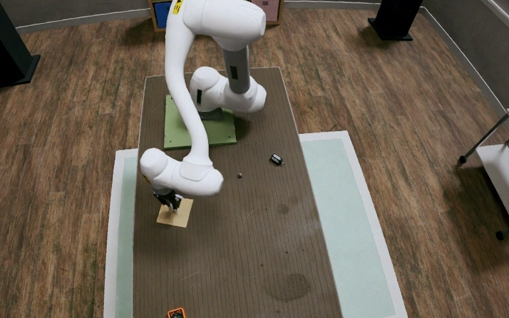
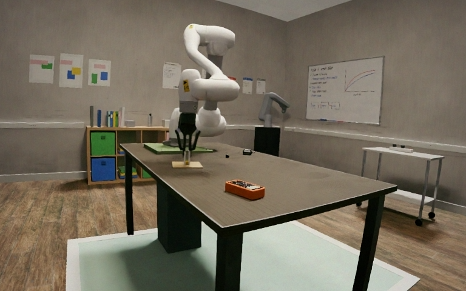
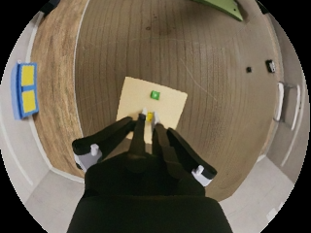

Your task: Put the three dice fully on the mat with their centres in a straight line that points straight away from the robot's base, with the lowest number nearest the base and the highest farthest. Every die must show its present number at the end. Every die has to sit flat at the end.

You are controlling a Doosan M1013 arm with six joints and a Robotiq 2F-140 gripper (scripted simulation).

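My hand is 20 mm above the yellow die. From my hand the other things lie so: small dark die (320 mm to the left, 140 mm behind, 30 mm below); mat (40 mm below); green die (50 mm behind, 30 mm below, 10 mm to the left).
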